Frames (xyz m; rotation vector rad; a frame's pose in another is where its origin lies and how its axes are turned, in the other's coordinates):
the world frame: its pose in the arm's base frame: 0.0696 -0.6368 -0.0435 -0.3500 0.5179 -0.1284
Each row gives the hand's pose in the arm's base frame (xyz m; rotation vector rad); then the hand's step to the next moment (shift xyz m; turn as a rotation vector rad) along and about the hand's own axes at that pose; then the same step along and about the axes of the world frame.
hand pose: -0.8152 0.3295 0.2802 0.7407 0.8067 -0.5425
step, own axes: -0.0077 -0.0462 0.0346 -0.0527 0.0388 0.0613
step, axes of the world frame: -0.0088 -0.0531 -0.0223 -0.0169 -0.0433 0.0767
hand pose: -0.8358 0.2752 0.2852 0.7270 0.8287 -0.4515
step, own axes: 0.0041 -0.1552 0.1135 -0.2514 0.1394 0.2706
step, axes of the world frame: 0.0134 -0.1721 -0.0847 -0.0980 -0.2113 0.3188
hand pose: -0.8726 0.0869 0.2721 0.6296 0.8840 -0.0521
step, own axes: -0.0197 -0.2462 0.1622 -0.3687 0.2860 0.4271
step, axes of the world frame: 0.1001 -0.2607 -0.0965 -0.1402 -0.2806 0.5493
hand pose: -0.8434 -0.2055 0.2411 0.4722 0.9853 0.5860
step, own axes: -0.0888 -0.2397 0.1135 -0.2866 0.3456 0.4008
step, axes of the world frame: 0.1723 -0.2160 -0.0433 -0.1507 -0.1765 0.5553
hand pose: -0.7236 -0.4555 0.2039 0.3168 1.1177 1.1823
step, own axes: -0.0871 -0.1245 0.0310 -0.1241 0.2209 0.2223
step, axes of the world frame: 0.1237 -0.0933 -0.0062 -0.1092 -0.0607 0.3131
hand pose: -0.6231 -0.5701 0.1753 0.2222 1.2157 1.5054
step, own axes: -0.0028 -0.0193 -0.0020 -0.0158 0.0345 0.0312
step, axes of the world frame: 0.0180 -0.0006 -0.0078 -0.0190 -0.0075 0.0447
